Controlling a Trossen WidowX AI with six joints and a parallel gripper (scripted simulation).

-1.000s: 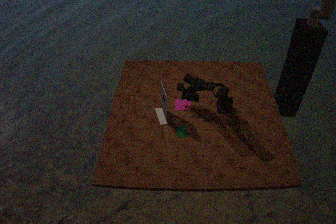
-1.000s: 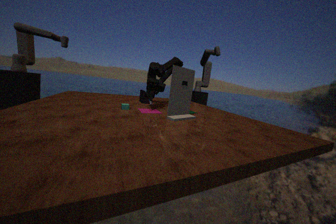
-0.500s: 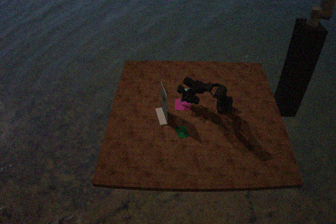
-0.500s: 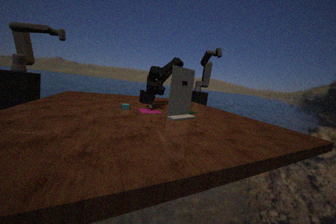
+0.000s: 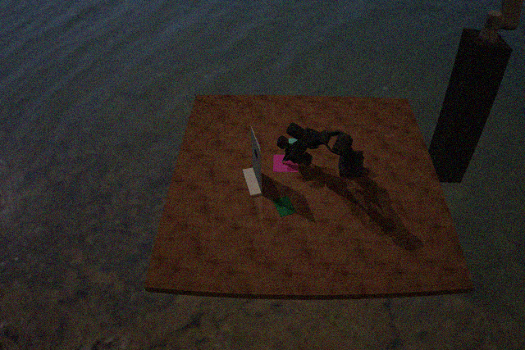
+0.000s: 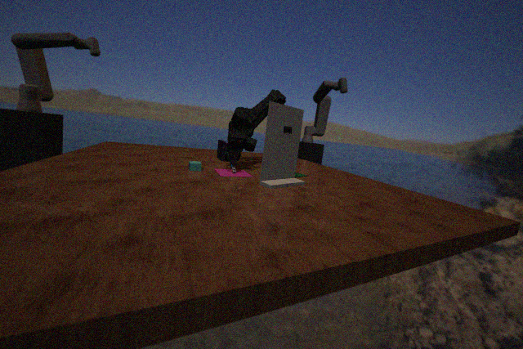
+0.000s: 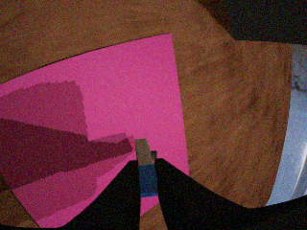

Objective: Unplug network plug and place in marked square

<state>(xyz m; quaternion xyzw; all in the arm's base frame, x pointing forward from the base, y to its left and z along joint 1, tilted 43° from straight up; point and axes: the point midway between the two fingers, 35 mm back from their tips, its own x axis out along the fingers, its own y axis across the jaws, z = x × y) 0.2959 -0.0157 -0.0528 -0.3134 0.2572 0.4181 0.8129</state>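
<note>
Now: gripper tip 10 mm past the magenta square and 20 mm above it. From my gripper tip the other things lie so: grey upright panel: 130 mm ahead, 140 mm to the left, 100 mm above; small teal block: 40 mm behind, 140 mm to the right, 10 mm below; network plug: right at my gripper tip.
</note>
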